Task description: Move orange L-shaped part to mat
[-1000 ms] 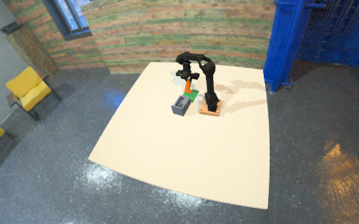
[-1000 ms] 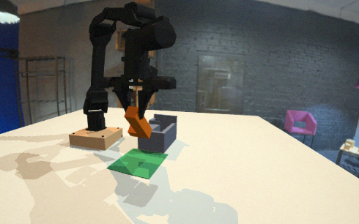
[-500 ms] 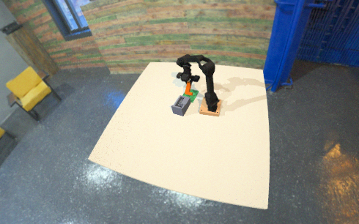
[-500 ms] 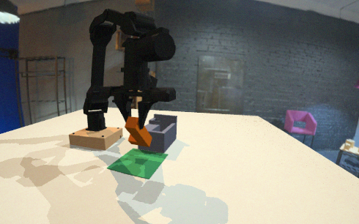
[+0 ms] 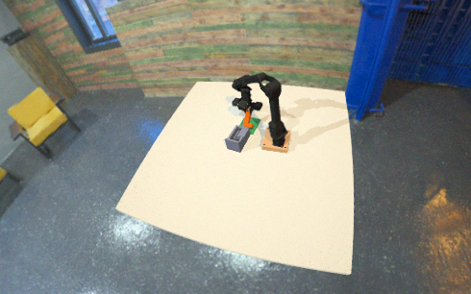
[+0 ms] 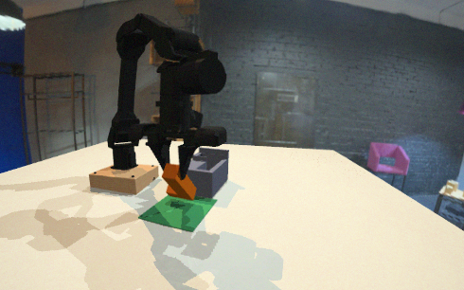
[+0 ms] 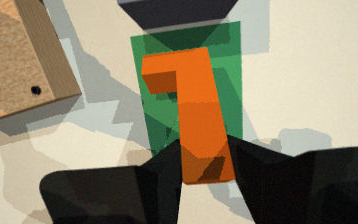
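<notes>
The green mat lies 20 mm to the left of my gripper tip and 90 mm below it. Round my gripper tip: orange L-shaped part 10 mm behind, 30 mm to the left, 30 mm below.
</notes>
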